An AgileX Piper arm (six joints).
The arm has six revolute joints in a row. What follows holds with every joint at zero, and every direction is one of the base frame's. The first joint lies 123 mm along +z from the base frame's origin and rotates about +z. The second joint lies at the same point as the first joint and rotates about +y. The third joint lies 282.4 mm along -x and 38.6 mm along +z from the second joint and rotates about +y. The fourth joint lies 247.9 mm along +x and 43.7 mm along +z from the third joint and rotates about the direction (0.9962, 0, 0.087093). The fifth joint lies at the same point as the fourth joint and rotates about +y. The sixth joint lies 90.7 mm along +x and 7.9 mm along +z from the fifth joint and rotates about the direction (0.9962, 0, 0.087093). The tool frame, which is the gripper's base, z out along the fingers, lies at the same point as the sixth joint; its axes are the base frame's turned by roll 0, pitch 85.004 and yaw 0 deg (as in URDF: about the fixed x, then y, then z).
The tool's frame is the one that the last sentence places.
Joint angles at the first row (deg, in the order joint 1, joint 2, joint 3, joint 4, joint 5, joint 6):
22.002, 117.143, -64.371, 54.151, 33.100, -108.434
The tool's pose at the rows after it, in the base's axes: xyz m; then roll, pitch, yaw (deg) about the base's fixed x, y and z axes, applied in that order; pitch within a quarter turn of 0, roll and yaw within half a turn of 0:
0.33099, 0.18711, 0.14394, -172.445, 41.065, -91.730
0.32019, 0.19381, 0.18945, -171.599, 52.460, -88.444
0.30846, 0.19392, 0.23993, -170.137, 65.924, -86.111
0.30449, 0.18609, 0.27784, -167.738, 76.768, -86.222
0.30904, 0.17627, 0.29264, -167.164, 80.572, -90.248
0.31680, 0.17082, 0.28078, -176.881, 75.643, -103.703
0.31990, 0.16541, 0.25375, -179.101, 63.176, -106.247
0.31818, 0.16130, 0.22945, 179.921, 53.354, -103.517
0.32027, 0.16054, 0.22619, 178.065, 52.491, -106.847
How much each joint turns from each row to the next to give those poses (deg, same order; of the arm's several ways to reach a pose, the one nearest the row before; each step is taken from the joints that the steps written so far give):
0.000, -4.355, 0.001, 8.582, 4.572, -3.789
-0.440, -5.492, 0.000, 9.053, 8.660, -4.297
-1.138, -5.664, -0.001, 10.131, 8.926, -1.751
-1.738, -3.969, -0.001, 9.165, 4.595, 0.001
-1.579, -1.690, 0.001, 4.327, -1.028, 0.540
-0.575, 0.649, 0.105, -3.597, -4.851, 3.312
0.000, 1.587, 0.002, -13.587, -4.716, 7.683
0.143, 2.031, -0.002, -11.921, 0.040, 4.890
0.000, 0.399, 0.000, -0.561, -1.104, 2.118

